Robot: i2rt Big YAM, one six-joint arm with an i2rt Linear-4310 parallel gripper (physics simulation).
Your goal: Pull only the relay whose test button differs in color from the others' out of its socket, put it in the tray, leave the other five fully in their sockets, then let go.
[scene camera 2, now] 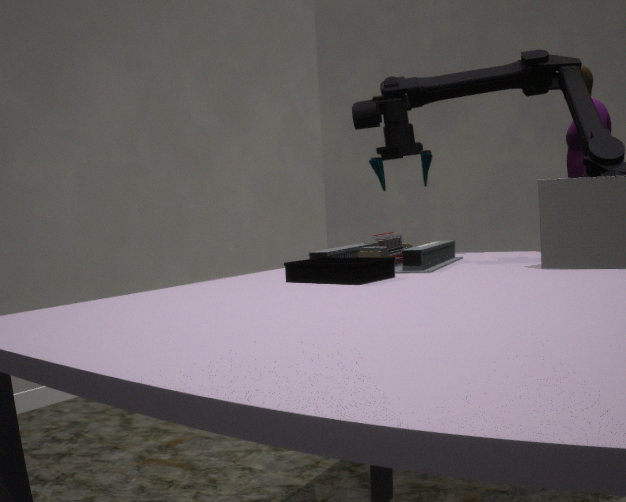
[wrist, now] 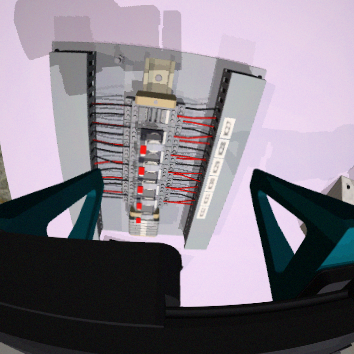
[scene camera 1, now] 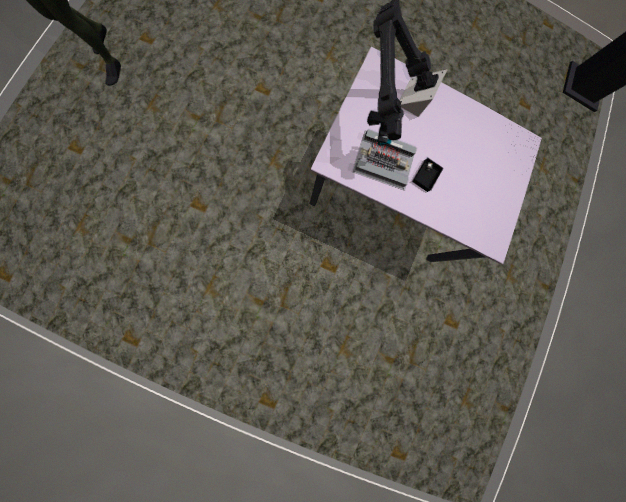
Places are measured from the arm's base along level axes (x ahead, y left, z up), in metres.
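Where they show: gripper, fingertip midpoint: (scene camera 2: 405,188) (wrist: 176,176) (scene camera 1: 380,135); arm's base at its link origin: (scene camera 2: 612,212) (scene camera 1: 426,84).
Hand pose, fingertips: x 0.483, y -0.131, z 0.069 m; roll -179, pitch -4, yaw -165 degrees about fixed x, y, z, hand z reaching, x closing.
Observation:
Things, the pixels of their top centre, and the offset from my fingertips. "*": a spot on its surface instead. Level surfaces: height alone.
- relay panel at its top centre: (wrist: 148,166) (scene camera 1: 385,159) 0.007 m ahead, 0.095 m left, 0.158 m down
- socket at a spot on its surface: (wrist: 154,116) * 0.015 m ahead, 0.015 m left, 0.144 m down
- small relay with a pale top, top centre: (scene camera 1: 430,165) 0.073 m back, 0.349 m left, 0.145 m down
- black tray at its top centre: (scene camera 2: 339,260) (scene camera 1: 429,173) 0.019 m back, 0.356 m left, 0.134 m down
- label strip at a spot on its surface: (wrist: 216,166) * 0.078 m back, 0.055 m left, 0.126 m down
- pink table at its surface level: 0.169 m down
My gripper (scene camera 1: 385,140) (scene camera 2: 404,187) (wrist: 176,176) is open and empty, high above the relay panel (scene camera 1: 383,175) (wrist: 111,82). In the wrist view, five relays with red test buttons stand in a row: the first (wrist: 152,149), second (wrist: 151,171), third (wrist: 149,190), fourth (wrist: 148,205) and fifth (wrist: 147,218). The socket (wrist: 154,116) at the row's upper end holds no relay. A small relay with a pale top (scene camera 1: 430,165) lies in the black tray (scene camera 1: 426,180) (scene camera 2: 339,272), near one end. The relay in the tray is hidden by the wall in scene camera 2.
Two grey wire ducts (wrist: 72,120) (wrist: 235,120) flank the row, with red and black wires between. The right duct carries a label strip (wrist: 216,166). The arm's pale base block (scene camera 1: 416,99) (scene camera 2: 582,224) stands on the pink table (scene camera 1: 470,172) (scene camera 2: 313,334).

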